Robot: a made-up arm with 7 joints.
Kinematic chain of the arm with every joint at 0, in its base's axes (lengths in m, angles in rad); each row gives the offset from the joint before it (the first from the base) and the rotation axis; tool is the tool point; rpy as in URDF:
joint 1: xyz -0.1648 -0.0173 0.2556 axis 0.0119 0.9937 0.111
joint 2: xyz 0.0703 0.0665 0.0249 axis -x
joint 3: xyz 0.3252 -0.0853 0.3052 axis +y
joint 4: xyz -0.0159 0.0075 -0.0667 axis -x
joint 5: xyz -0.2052 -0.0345 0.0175 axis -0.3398 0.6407 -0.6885
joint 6: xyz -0.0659 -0.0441 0 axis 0.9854 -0.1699 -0.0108
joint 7: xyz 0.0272 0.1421 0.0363 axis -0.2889 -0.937 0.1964
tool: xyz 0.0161 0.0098 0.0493 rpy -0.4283 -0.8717 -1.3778
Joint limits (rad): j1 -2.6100..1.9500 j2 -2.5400..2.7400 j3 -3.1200..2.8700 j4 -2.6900..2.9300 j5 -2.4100..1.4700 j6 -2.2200..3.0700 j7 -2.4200..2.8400
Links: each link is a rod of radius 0.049 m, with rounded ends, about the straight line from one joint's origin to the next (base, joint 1, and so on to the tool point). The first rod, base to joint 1, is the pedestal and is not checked.
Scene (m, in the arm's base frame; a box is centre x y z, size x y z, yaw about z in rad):
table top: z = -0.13
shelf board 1: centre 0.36 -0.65 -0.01 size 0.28 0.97 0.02 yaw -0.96
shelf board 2: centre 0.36 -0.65 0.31 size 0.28 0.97 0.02 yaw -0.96
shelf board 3: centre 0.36 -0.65 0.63 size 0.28 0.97 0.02 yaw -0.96
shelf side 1: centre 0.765 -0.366 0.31 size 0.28 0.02 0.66 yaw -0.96
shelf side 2: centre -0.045 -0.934 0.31 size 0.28 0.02 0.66 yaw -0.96
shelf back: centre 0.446 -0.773 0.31 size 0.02 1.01 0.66 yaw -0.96
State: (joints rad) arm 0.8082 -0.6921 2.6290 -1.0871 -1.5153 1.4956 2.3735
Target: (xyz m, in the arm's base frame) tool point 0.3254 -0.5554 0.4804
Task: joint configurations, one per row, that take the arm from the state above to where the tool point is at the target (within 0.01 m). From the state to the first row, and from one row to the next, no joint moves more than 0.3 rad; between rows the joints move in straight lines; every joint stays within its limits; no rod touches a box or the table.
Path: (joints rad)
1: 1.0194 -0.5905 2.4067 -1.1516 -1.7483 1.6801 2.3290
2: 1.2306 -0.4889 2.1844 -1.2162 -1.9813 1.8645 2.2846
3: 0.9936 -0.5585 2.1237 -1.2180 -1.9339 1.8473 2.2762
4: 0.7567 -0.6282 2.0631 -1.2198 -1.8864 1.8300 2.2678
5: 0.5197 -0.6978 2.0025 -1.2216 -1.8390 1.8128 2.2594
6: 0.4017 -0.7634 2.1767 -1.1715 -1.6791 1.6872 2.2881
7: 0.2836 -0.8291 2.3510 -1.1214 -1.5193 1.5616 2.3167

